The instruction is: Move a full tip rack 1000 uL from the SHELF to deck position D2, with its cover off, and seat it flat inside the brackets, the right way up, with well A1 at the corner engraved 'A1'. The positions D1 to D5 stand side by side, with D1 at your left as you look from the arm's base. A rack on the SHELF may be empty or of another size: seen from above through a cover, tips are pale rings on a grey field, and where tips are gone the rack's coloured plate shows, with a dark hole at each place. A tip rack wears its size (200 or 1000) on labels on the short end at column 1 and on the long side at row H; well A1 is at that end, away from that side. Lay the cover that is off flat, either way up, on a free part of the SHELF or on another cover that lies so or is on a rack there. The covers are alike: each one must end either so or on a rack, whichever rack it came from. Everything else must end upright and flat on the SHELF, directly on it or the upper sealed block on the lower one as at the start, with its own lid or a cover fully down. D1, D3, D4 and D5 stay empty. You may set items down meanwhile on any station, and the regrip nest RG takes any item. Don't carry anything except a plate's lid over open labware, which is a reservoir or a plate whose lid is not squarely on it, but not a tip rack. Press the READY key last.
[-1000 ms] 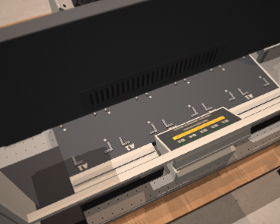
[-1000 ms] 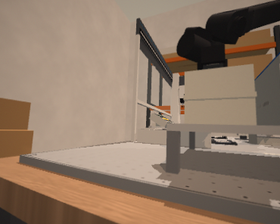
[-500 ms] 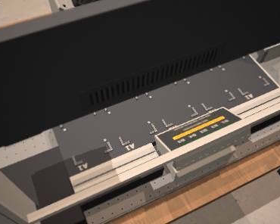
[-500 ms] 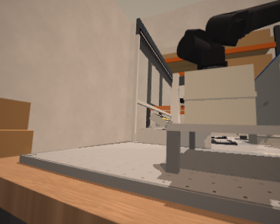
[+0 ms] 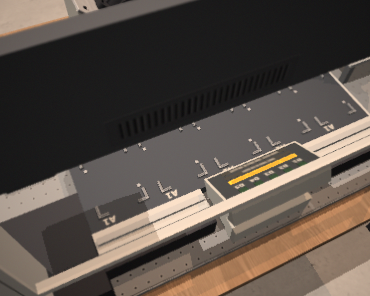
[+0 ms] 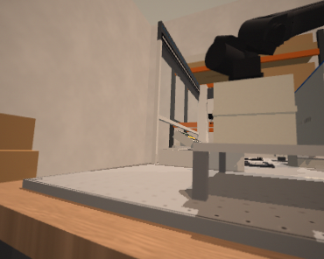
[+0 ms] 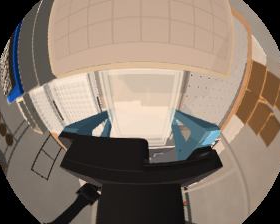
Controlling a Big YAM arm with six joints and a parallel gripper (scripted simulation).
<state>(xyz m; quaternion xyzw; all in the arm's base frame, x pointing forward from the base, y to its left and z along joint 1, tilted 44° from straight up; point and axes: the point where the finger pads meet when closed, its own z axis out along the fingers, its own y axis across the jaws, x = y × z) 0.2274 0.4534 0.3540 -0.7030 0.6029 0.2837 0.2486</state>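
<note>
Right now the clear rack cover is right at my hand. Also, from my hand: beige block (10 mm behind, 130 mm to the left, 50 mm above); then blue tip rack (120 mm behind, 120 mm to the left, 50 mm above); then shelf (170 mm behind, 50 mm to the left, 20 mm below).
</note>
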